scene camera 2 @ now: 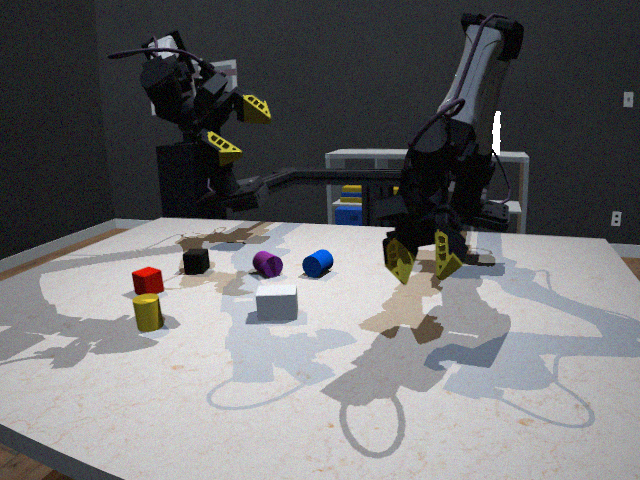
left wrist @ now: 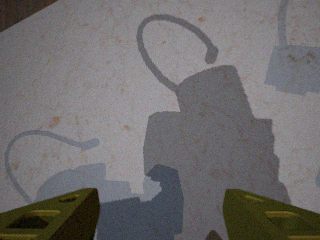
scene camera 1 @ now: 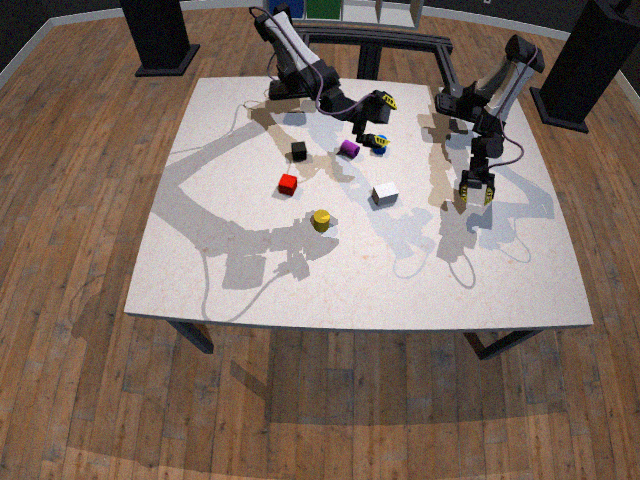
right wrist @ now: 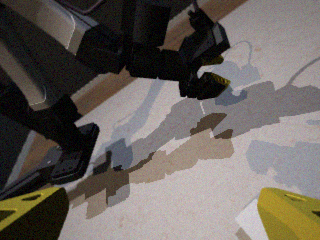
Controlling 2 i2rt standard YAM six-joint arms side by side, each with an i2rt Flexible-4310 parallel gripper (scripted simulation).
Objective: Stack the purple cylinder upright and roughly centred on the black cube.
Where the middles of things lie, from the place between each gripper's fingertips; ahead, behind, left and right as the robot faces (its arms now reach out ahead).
Right now the white block (scene camera 2: pixel 274 302) is 10 mm ahead of my right hand, 30 mm to the left of it and 300 mm below it. Also, from my right hand: yellow cylinder (scene camera 2: pixel 147 309): 140 mm ahead, 160 mm to the right, 290 mm below; red cube (scene camera 2: pixel 147 280): 20 mm ahead, 290 mm to the right, 300 mm below.
The white block is 60 mm behind my left hand (scene camera 2: pixel 421 281), 270 mm to the right of it and 100 mm below it. The rest, counted from my left hand: yellow cylinder: 70 mm ahead, 470 mm to the right, 100 mm below; red cube: 50 mm behind, 590 mm to the right, 100 mm below.
